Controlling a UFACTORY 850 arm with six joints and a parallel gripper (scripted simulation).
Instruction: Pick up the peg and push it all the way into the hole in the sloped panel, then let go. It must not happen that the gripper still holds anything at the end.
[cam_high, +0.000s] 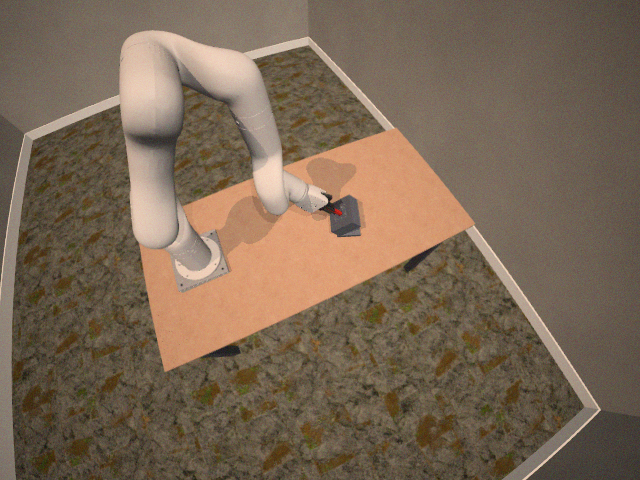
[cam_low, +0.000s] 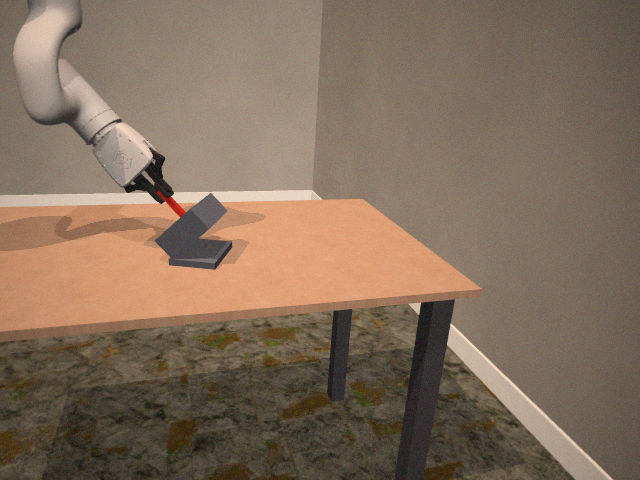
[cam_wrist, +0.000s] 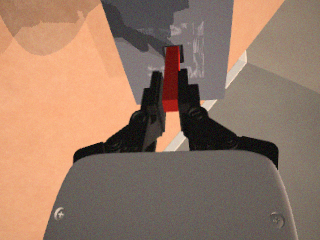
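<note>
My gripper is now 13 cm above the grey base, 8 cm short of it and 3 cm to the left of it. Also, from my hand: red peg: 3 cm below, 2 cm ahead, 1 cm to the right.
</note>
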